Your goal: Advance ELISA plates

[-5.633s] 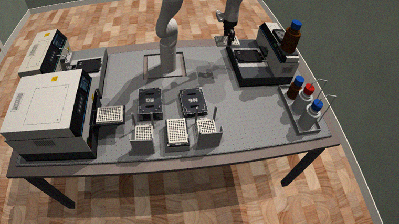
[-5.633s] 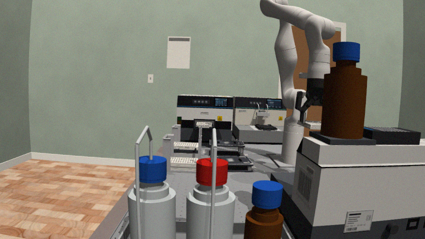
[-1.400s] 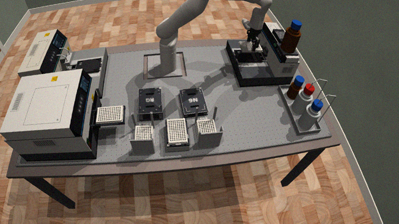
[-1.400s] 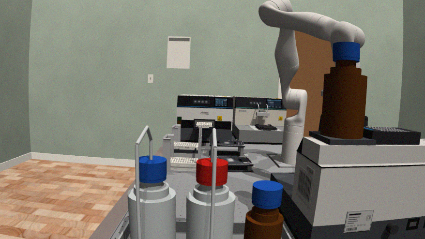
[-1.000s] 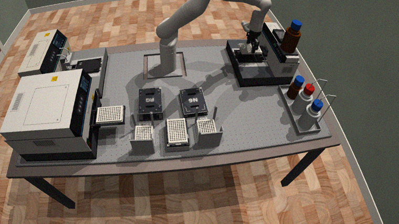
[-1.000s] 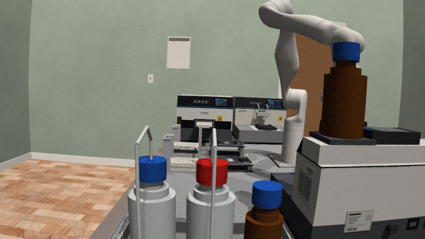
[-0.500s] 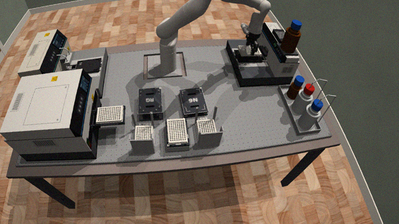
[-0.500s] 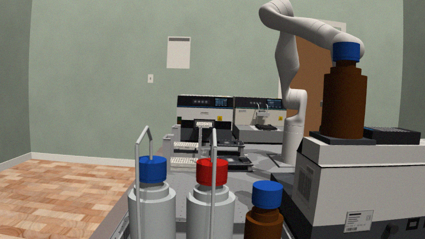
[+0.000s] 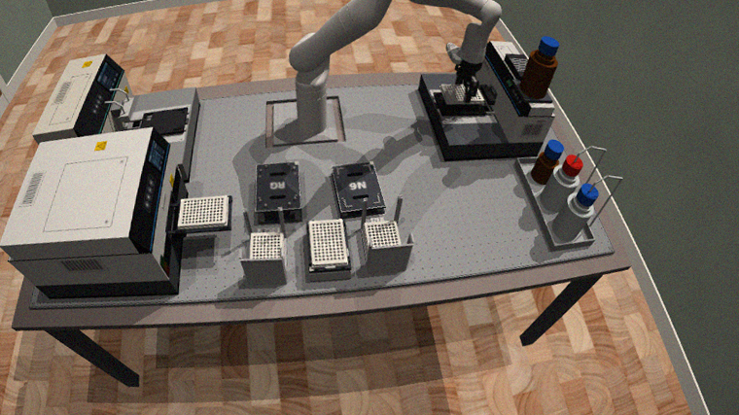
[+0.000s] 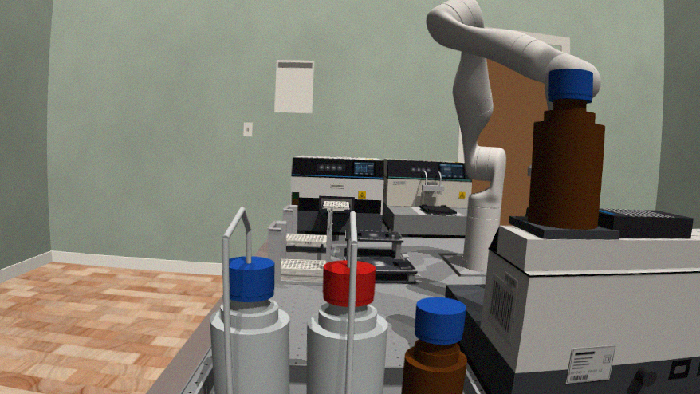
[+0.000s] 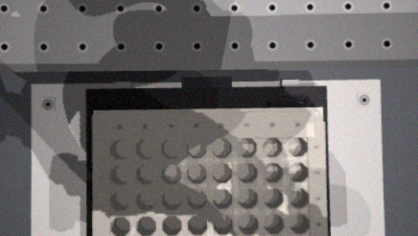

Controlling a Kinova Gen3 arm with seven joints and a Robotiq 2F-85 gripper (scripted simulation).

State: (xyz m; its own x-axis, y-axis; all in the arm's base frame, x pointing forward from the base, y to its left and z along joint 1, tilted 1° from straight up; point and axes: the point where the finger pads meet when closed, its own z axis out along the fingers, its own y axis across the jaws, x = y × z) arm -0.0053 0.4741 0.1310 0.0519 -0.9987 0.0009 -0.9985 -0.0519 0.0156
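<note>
Right now the dispenser nest is 5 cm below my hand. Also, from my hand: recovery nest N6: 29 cm ahead, 35 cm to the right, 10 cm below; then bottle tray: 36 cm ahead, 24 cm to the left, 13 cm below; then brown bottle: 10 cm ahead, 18 cm to the left, 16 cm above.
</note>
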